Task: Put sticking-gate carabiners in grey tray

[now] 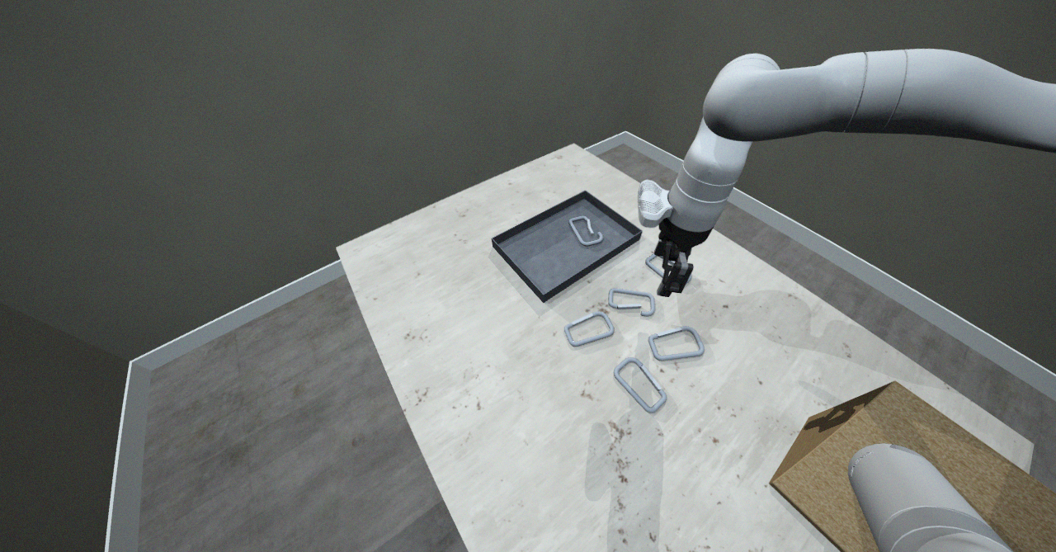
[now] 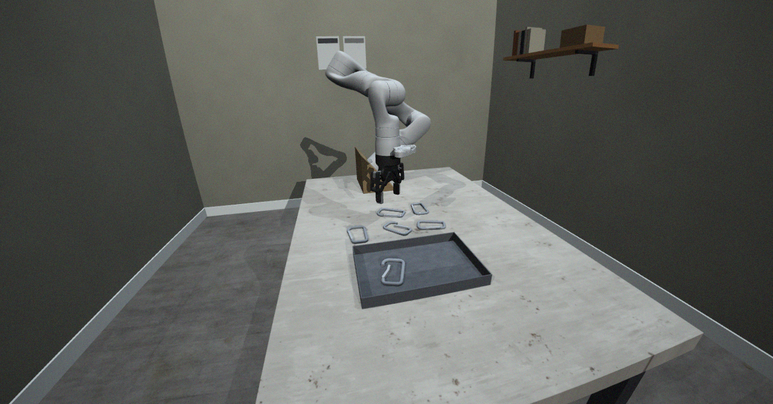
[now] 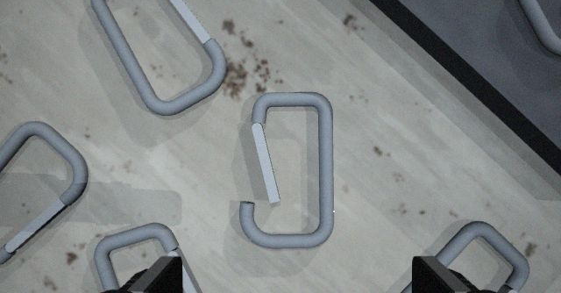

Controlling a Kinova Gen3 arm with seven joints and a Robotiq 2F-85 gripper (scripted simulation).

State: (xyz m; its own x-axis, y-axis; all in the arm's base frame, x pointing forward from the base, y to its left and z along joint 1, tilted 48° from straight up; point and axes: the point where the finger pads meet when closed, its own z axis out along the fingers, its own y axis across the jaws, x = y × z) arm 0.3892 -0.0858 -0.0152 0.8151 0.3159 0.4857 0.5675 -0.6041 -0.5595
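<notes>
My gripper is now 23 cm short of the grey tray, 10 cm above it and 1 cm to the left of it.
</notes>
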